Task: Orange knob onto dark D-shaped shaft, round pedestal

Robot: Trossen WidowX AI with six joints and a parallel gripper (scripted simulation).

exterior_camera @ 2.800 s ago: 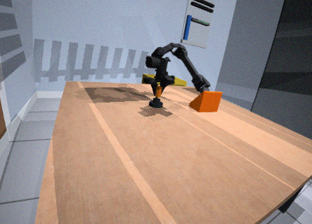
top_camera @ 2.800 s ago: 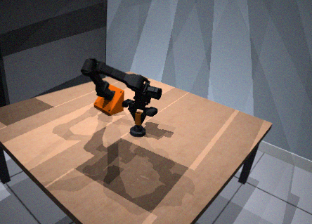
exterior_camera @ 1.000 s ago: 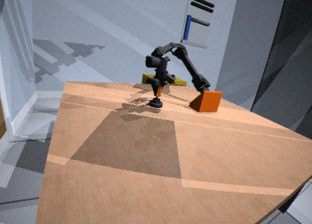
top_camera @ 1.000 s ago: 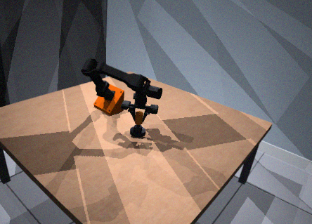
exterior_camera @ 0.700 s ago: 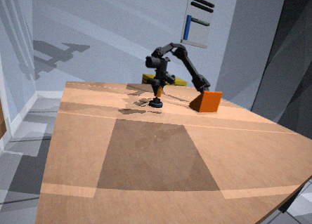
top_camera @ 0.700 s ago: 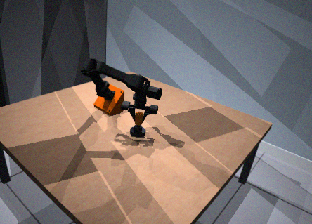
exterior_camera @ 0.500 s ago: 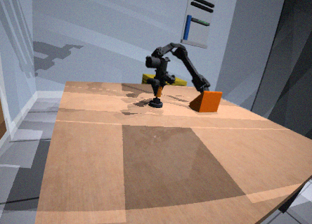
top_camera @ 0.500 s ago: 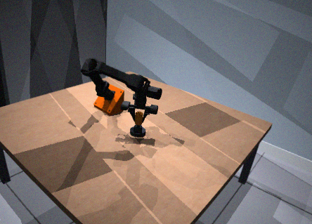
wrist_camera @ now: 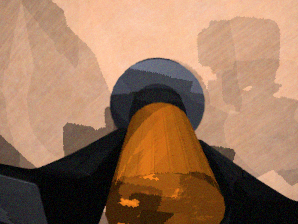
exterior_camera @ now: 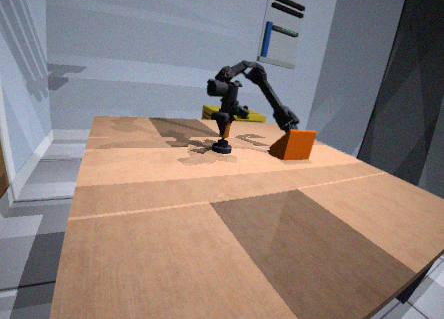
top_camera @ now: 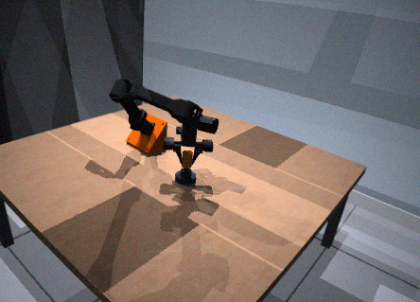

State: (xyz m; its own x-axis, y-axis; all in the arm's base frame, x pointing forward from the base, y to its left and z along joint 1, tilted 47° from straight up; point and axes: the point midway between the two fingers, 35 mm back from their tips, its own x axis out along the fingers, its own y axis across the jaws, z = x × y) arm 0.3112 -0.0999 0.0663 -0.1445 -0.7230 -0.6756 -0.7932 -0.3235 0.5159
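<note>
The orange knob lies 20 mm above my gripper tip. Also, from my gripper tip: round pedestal: 40 mm below.
</note>
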